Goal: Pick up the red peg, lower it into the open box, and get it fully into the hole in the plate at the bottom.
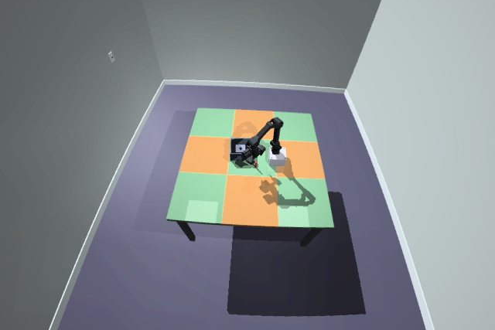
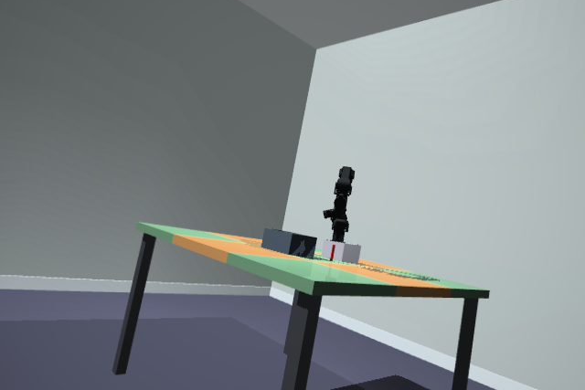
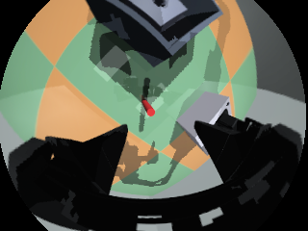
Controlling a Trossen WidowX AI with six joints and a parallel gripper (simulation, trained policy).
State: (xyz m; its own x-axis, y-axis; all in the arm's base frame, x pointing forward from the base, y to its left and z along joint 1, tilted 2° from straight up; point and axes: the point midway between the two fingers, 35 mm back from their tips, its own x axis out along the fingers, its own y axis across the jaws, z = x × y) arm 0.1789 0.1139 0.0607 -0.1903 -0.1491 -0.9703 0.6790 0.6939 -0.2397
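The red peg lies 8 cm below my gripper tip and 1 cm ahead of it. From my gripper tip the other things lie so: grey plate 17 cm to the right, 14 cm ahead, 8 cm below; then dark box 17 cm to the right, 14 cm ahead, 10 cm below.
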